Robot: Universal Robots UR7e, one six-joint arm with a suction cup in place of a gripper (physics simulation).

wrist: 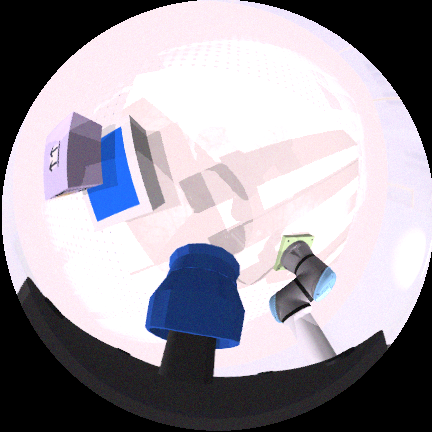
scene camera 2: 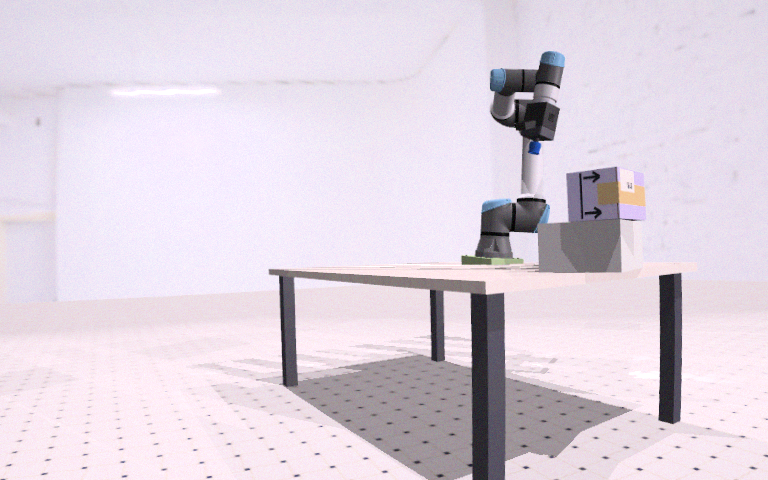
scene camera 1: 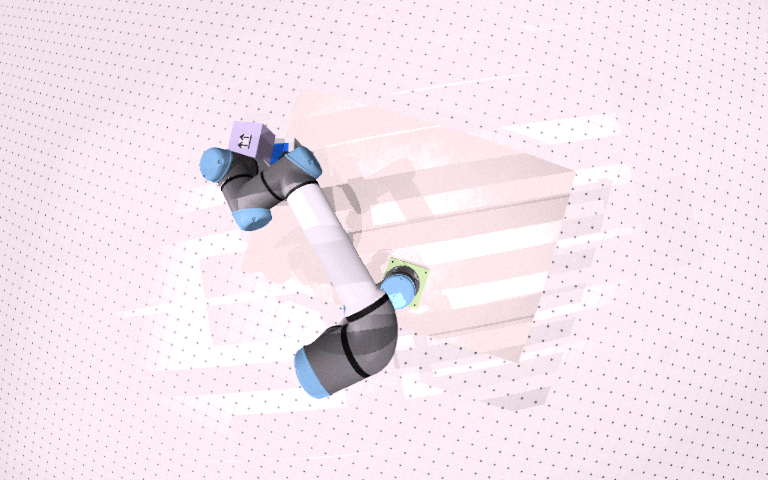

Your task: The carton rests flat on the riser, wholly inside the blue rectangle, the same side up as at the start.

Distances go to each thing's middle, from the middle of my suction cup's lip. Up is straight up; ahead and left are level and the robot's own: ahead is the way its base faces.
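Scene:
Distances counted from my suction cup: carton [scene camera 2: 610, 193], 180 mm below, 110 mm ahead, 320 mm to the left; grey riser [scene camera 2: 602, 246], 300 mm below, 70 mm ahead, 240 mm to the left.

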